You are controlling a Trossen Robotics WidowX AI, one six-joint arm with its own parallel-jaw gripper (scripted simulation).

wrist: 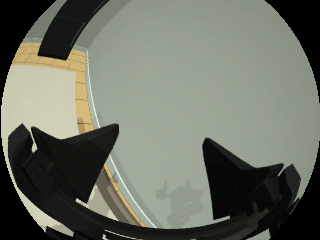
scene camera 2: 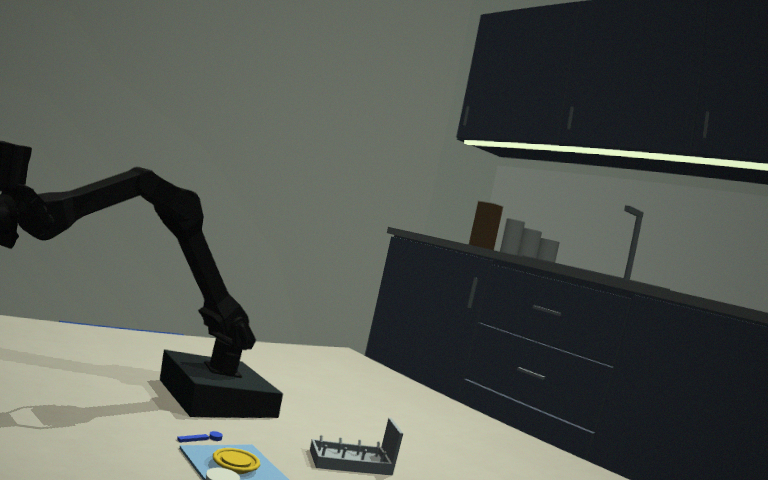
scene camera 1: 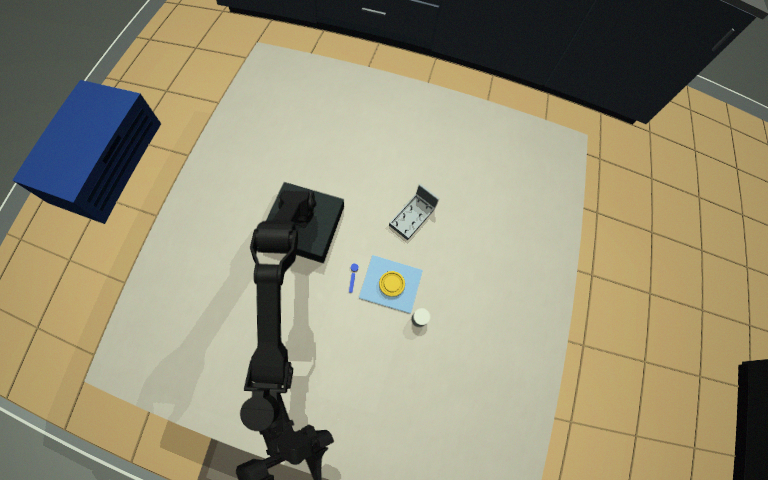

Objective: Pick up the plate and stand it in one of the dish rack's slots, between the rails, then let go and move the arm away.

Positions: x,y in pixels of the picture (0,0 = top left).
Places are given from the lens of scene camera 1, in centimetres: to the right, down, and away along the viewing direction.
grey dish rack (scene camera 1: 423,203): 12, -11, 119
light blue mat (scene camera 1: 370,291): -4, 14, 109
